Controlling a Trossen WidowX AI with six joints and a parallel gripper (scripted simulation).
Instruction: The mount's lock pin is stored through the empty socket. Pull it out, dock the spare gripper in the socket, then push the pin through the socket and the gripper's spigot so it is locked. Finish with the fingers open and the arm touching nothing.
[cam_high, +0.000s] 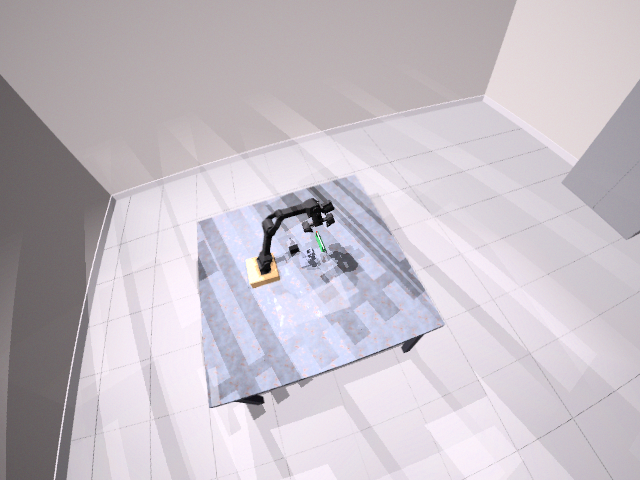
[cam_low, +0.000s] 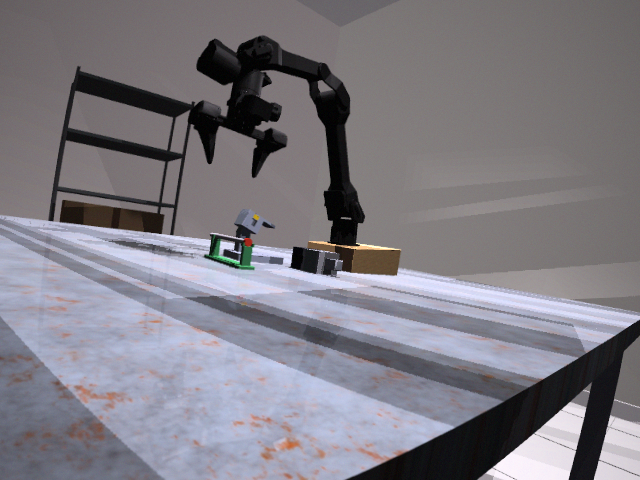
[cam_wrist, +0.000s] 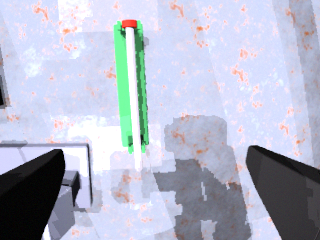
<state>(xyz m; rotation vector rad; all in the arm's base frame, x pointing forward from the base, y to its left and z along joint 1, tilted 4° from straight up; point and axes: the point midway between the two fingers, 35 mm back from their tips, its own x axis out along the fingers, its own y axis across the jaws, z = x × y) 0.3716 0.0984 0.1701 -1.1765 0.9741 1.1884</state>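
My gripper tip is 190 mm past the spare gripper, 50 mm to the right of it and 150 mm above it. Also, from my gripper tip: green mount 10 mm behind, 20 mm to the left, 150 mm below; socket 110 mm behind, 80 mm to the right, 120 mm below.
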